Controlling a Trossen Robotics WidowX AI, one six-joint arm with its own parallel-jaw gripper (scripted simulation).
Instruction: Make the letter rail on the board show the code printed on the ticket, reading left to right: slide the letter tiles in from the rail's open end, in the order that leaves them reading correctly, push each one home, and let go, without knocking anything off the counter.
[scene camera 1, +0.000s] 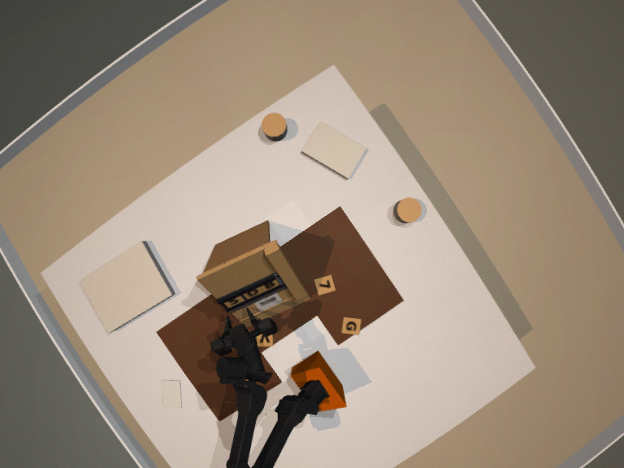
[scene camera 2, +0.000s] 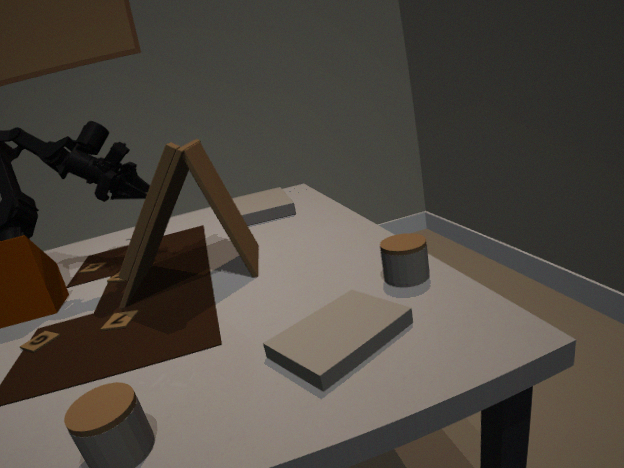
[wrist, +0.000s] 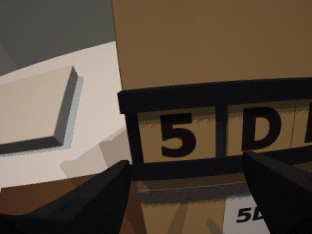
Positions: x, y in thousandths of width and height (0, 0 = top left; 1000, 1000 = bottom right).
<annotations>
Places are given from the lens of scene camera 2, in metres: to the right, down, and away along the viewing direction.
my gripper (scene camera 2: 241, 413): -0.38, -0.10, 0.96
wooden a-frame board (scene camera 2: 281, 347): -0.25, -0.13, 0.75
</annotations>
